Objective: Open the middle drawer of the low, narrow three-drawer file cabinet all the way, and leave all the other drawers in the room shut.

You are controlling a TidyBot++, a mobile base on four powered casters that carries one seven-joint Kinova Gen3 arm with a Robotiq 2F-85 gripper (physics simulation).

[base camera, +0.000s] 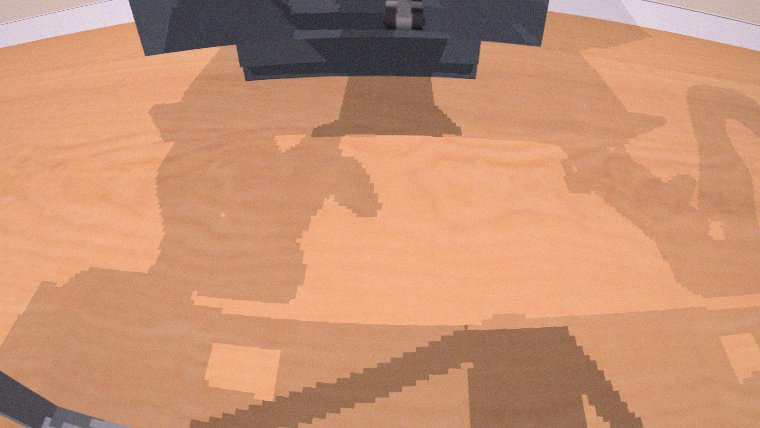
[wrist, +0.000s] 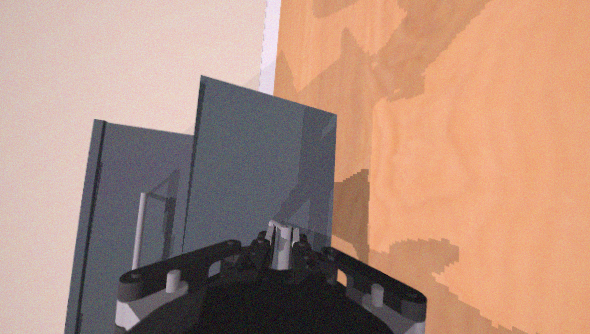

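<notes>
The dark grey file cabinet shows at the top of the base view, its lower part set back. Its middle drawer stands well out from the body, its front overhanging the bottom part. In the wrist view the top drawer's front lies behind it at the left, with a light bar handle, and looks shut. My gripper is shut on the middle drawer's handle. The bottom drawer's handle is hidden, and how far the middle drawer's travel goes cannot be seen.
The wooden floor lies in front of the cabinet, with shadows across it. A pale wall with a white baseboard runs behind. A dark part shows at the base view's lower left corner.
</notes>
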